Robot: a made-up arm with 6 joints.
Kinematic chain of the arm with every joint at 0, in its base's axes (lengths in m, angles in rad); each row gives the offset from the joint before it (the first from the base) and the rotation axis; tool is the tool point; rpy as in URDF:
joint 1: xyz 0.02 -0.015 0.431 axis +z
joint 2: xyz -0.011 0.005 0 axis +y
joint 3: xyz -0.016 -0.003 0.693 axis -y
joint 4: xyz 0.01 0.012 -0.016 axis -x
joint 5: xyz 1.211 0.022 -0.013 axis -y
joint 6: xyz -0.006 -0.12 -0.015 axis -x
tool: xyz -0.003 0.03 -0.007 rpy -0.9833 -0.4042 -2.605
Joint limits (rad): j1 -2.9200..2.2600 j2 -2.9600..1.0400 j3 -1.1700..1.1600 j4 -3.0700..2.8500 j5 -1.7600..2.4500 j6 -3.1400..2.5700
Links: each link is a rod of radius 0.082 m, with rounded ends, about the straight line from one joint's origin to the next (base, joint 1, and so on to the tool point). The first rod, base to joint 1, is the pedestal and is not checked.
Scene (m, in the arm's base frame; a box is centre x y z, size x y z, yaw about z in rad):
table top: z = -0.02
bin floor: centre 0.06 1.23 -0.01 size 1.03 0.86 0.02 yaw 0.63
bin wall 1: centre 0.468 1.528 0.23 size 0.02 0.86 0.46 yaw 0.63
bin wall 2: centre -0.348 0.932 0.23 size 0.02 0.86 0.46 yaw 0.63
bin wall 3: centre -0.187 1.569 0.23 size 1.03 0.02 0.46 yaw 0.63
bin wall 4: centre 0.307 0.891 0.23 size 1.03 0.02 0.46 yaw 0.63
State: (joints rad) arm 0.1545 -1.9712 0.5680 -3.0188 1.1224 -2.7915
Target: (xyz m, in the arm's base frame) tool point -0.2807 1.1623 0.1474
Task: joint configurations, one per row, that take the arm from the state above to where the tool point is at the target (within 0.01 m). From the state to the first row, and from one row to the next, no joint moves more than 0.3 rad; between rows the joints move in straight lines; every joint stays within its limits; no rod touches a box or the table.
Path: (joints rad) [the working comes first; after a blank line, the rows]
Joints at the target: 1.7046 0.5814 -0.1995 -2.9391 1.1446 -2.8792
Straight joint move there: clear.

1: 0.3267 -1.6876 0.4827 -3.0099 1.1249 -2.8012
2: 0.4990 -1.4040 0.3974 -3.0011 1.1273 -2.8110
3: 0.6712 -1.1203 0.3122 -2.9922 1.1298 -2.8207
4: 0.8435 -0.8367 0.2269 -2.9834 1.1323 -2.8305
5: 1.0157 -0.5531 0.1416 -2.9745 1.1347 -2.8402
6: 1.1879 -0.2695 0.0563 -2.9657 1.1372 -2.8500
7: 1.3602 0.0142 -0.0289 -2.9568 1.1397 -2.8597
8: 1.5324 0.2978 -0.1142 -2.9480 1.1421 -2.8695
9: 1.7046 0.5814 -0.1995 -2.9391 1.1446 -2.8792

